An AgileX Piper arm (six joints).
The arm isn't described. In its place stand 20 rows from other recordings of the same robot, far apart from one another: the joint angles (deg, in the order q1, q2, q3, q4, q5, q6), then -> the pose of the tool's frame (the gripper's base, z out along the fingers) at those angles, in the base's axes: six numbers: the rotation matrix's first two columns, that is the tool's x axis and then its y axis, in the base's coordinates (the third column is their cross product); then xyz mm.
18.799, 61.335, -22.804, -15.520, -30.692, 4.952 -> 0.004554 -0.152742 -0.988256 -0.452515 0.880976 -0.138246 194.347 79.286 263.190
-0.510, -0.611, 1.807, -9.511, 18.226, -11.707 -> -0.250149 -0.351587 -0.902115 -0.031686 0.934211 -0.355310 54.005 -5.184 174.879
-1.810, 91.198, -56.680, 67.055, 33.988, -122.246 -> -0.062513 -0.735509 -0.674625 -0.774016 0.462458 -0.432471 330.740 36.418 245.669
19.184, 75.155, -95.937, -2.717, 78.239, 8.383 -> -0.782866 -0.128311 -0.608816 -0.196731 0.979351 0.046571 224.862 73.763 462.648
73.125, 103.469, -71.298, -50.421, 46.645, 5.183 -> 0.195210 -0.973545 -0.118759 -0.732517 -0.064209 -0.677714 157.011 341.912 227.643
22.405, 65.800, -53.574, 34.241, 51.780, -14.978 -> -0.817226 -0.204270 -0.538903 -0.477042 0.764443 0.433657 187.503 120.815 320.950
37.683, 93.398, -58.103, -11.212, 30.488, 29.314 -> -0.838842 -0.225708 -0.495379 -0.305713 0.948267 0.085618 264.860 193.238 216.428
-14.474, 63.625, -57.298, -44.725, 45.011, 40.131 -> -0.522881 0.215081 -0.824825 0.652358 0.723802 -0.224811 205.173 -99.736 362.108
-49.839, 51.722, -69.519, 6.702, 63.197, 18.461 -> -0.127983 0.716692 -0.685546 0.812175 0.472449 0.342290 102.118 -106.310 427.550
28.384, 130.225, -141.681, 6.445, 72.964, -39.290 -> -0.263491 -0.828671 -0.493838 -0.862068 0.432012 -0.264962 431.877 244.460 330.414
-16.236, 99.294, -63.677, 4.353, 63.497, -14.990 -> -0.997006 0.055796 0.053536 0.060075 0.994824 0.081953 293.879 -79.142 196.094
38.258, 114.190, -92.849, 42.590, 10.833, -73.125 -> 0.086166 -0.583537 -0.807502 -0.771200 0.474062 -0.424871 369.720 306.287 278.077
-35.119, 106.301, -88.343, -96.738, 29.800, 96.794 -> -0.144640 0.083929 -0.985918 0.896632 0.432527 -0.094721 337.146 -292.025 335.851
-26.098, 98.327, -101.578, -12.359, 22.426, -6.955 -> -0.362860 -0.172656 -0.915709 0.416411 0.849066 -0.325098 366.925 -188.013 433.065
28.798, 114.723, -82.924, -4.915, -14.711, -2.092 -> -0.123392 -0.203834 -0.971198 -0.518657 0.847615 -0.112000 416.047 230.964 250.783
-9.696, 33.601, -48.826, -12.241, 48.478, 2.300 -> -0.485562 -0.019723 -0.873980 0.256524 0.952520 -0.164014 89.703 -29.982 377.120
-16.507, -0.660, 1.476, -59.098, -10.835, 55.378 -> 0.155546 -0.104700 -0.982264 0.137095 0.987032 -0.083499 56.090 -1.313 213.843
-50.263, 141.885, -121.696, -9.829, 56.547, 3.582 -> -0.631205 0.708671 -0.315223 0.770041 0.621221 -0.145332 324.097 -410.139 137.089
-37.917, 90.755, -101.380, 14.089, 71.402, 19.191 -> -0.394023 0.804011 -0.445322 0.713494 0.573002 0.403231 271.961 -185.232 420.814
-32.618, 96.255, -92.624, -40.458, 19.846, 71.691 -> 0.213100 0.493608 -0.843172 0.703039 0.521814 0.483162 330.691 -235.432 406.006
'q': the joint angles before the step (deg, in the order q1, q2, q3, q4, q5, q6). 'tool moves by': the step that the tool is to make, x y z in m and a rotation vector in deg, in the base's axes. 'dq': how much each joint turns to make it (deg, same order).
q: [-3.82, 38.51, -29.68, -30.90, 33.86, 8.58]
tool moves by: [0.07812, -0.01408, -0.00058, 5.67, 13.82, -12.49]
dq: [0.00, 24.50, -14.06, -3.08, 9.43, 12.39]
